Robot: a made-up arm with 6 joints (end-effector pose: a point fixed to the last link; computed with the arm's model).
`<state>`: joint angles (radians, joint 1 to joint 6).
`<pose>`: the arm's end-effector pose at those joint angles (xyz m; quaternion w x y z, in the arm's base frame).
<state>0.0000 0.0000 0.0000 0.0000 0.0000 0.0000</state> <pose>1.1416 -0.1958 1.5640 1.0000 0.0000 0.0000 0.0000</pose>
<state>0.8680 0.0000 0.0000 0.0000 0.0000 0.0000</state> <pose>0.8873 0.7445 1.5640 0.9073 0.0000 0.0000 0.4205</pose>
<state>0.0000 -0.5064 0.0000 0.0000 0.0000 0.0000</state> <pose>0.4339 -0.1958 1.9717 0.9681 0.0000 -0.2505 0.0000</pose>
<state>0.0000 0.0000 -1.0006 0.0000 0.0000 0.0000</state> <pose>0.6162 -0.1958 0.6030 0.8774 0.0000 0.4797 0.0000</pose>
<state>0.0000 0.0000 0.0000 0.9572 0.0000 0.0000</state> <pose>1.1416 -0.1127 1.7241 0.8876 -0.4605 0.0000 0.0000</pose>
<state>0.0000 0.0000 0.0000 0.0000 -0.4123 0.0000</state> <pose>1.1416 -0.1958 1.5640 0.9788 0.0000 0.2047 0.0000</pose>
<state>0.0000 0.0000 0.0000 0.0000 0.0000 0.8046</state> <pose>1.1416 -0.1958 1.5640 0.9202 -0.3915 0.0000 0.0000</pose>
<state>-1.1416 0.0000 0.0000 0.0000 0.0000 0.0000</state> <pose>0.2970 -1.1195 1.5640 0.8415 0.0000 0.0000 -0.5403</pose>
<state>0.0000 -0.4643 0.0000 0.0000 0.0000 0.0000</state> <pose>0.4997 -0.1958 1.9520 0.9732 0.0000 -0.2301 0.0000</pose>
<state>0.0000 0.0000 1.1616 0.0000 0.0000 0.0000</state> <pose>0.4542 -0.1958 2.6114 0.8360 0.0000 -0.5487 0.0000</pose>
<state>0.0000 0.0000 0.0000 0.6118 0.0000 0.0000</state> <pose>1.1416 -0.1603 1.6765 0.9536 -0.3012 0.0000 0.0000</pose>
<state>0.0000 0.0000 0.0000 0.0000 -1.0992 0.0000</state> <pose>1.1416 -0.1958 1.5640 0.8527 0.0000 0.5223 0.0000</pose>
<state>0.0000 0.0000 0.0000 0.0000 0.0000 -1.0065</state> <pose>1.1416 -0.1958 1.5640 0.8760 0.4823 0.0000 0.0000</pose>
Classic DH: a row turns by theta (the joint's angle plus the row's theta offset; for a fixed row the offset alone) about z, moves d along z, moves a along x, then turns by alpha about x. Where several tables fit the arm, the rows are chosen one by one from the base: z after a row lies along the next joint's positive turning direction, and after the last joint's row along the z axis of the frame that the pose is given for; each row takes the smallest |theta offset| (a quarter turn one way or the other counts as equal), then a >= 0, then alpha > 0; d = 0 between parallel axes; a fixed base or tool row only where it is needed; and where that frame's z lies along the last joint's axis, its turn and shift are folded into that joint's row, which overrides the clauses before.
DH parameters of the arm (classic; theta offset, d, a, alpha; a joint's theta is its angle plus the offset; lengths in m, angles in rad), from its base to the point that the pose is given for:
joint 1: 0 0.4004 0 -1.5708
joint 2: -1.5708 0 1.1636 3.1416
joint 3: 0 0 0 -1.5708
joint 4: 0 -1.1416 0 1.5708
joint 5: 0 0.1958 0 -1.5708
joint 6: 1.5708 0 0 1.5708
tool (fixed): -1.5708 0 0 0

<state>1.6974 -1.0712 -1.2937 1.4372 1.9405 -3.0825</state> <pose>0.0088 0.1371 0.8952 0.2264 0.1044 -0.7347 -0.6309</pose>
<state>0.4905 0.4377 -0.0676 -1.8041 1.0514 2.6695</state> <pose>1.2135 0.6994 0.7350 0.7331 -0.5569 0.3724 -0.1169</pose>
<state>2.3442 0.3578 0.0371 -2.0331 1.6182 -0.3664</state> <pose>-1.0654 0.9663 0.9641 0.7080 0.6191 0.3354 0.0541</pose>
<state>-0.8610 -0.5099 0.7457 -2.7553 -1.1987 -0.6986</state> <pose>0.0438 0.2274 2.4785 0.4241 0.4718 0.1257 0.7627</pose>
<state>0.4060 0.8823 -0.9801 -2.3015 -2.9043 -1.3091</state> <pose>0.3441 0.2901 0.0882 0.7406 -0.3382 -0.5792 -0.0413</pose>
